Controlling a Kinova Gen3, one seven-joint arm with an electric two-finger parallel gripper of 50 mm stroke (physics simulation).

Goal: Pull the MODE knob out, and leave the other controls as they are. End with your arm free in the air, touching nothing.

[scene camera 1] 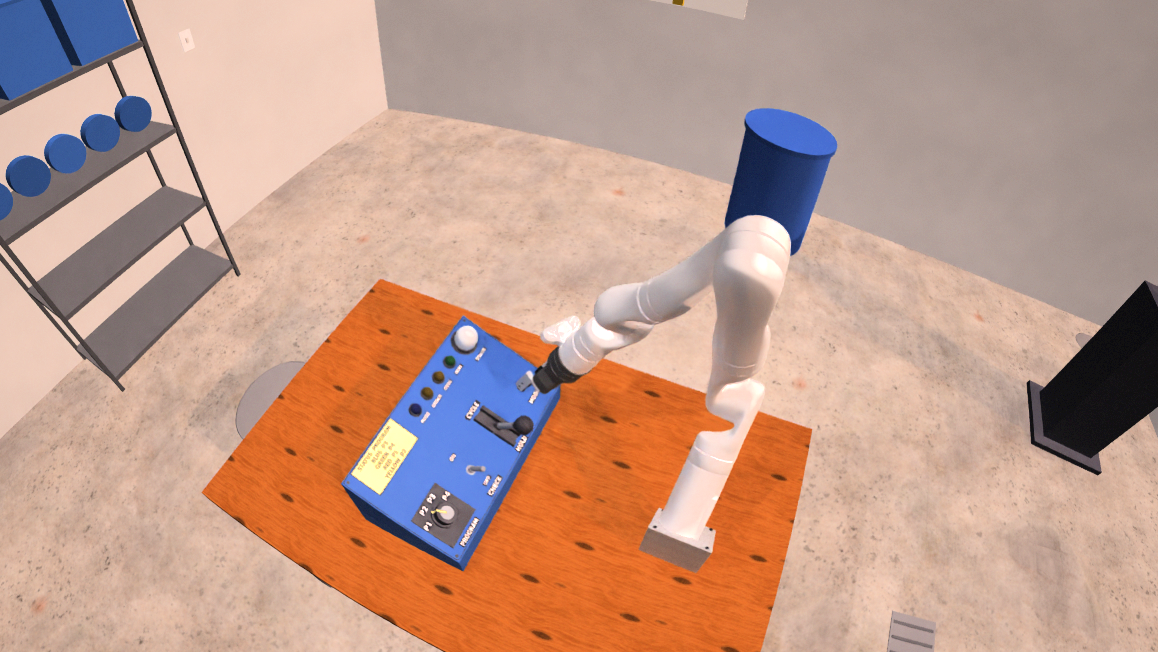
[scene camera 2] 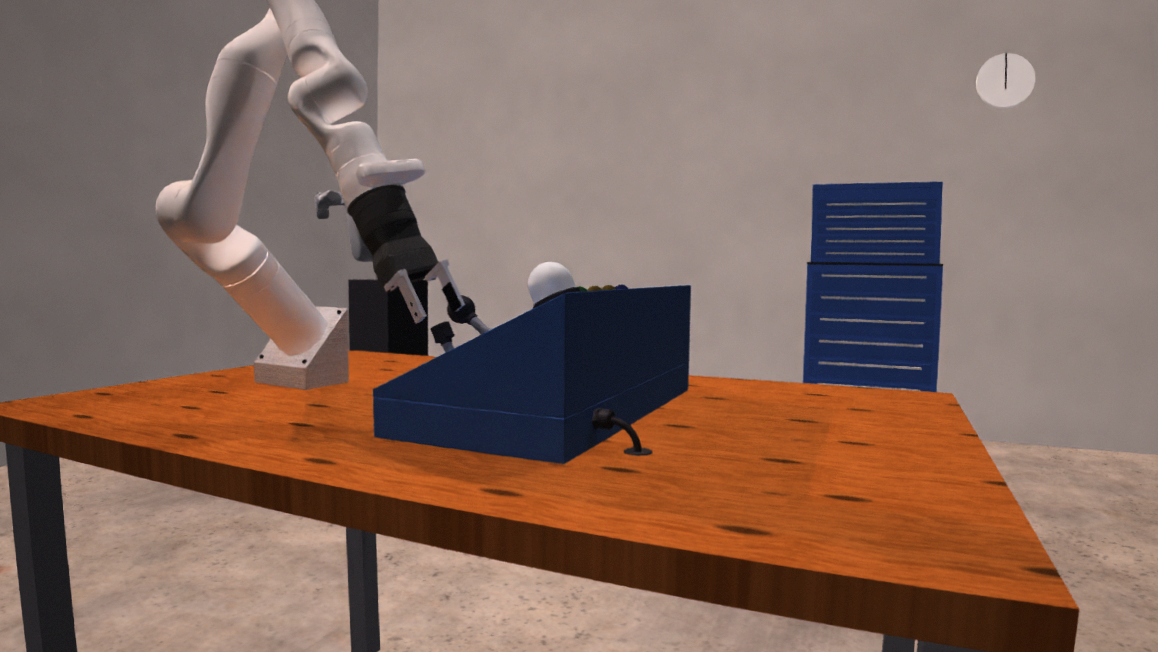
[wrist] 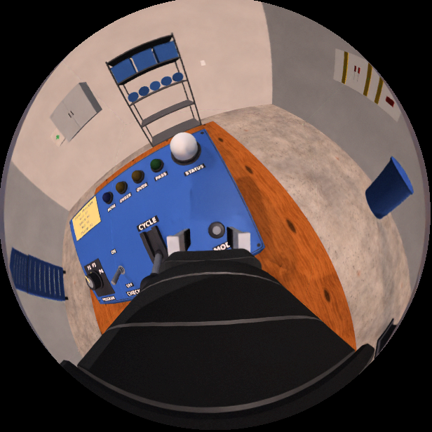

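Where they show: gripper, fingertip midpoint: (scene camera 1: 528, 381) (scene camera 2: 440, 314); arm's base, link origin: (scene camera 1: 679, 527) (scene camera 2: 304, 335).
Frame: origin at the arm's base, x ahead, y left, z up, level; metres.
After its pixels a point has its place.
Observation:
The MODE knob (wrist: 216, 230) is a small grey round knob with a dark ring, on the blue console's sloped face (scene camera 1: 494, 368) {y -0.124, x 0.525, z 0.040 m} (wrist: 215, 200). It shows ahead of and between my fingers in the wrist view, a little closer to the right finger. My gripper (scene camera 1: 525, 381) {y -0.122, x 0.431, z 0.061 m} (scene camera 2: 437, 311) {y -0.122, x 0.431, z 0.061 m} (wrist: 208, 235) is open and empty, close over the MODE corner. How far the fingertips are from the face is hard to tell. In scene camera 2 the console side hides the knob, and the lever ball overlaps one fingertip. The right finger and gripper body partly cover the MODE label.
The CYCLE lever (scene camera 1: 522, 424) {y -0.012, x 0.374, z 0.079 m} (scene camera 2: 460, 309) {y -0.037, x 0.390, z 0.062 m} (wrist: 158, 262) stands beside my gripper. The CHECK toggle (scene camera 1: 476, 468) {y 0.107, x 0.412, z 0.034 m} (wrist: 118, 275) and PROGRAM dial (scene camera 1: 444, 513) {y 0.229, x 0.404, z 0.040 m} (wrist: 92, 280) are farther along. A white STATUS dome (scene camera 1: 465, 338) {y -0.110, x 0.587, z 0.118 m} (scene camera 2: 551, 281) {y -0.146, x 0.611, z 0.106 m} (wrist: 184, 146) and several small lamps line the upper edge.

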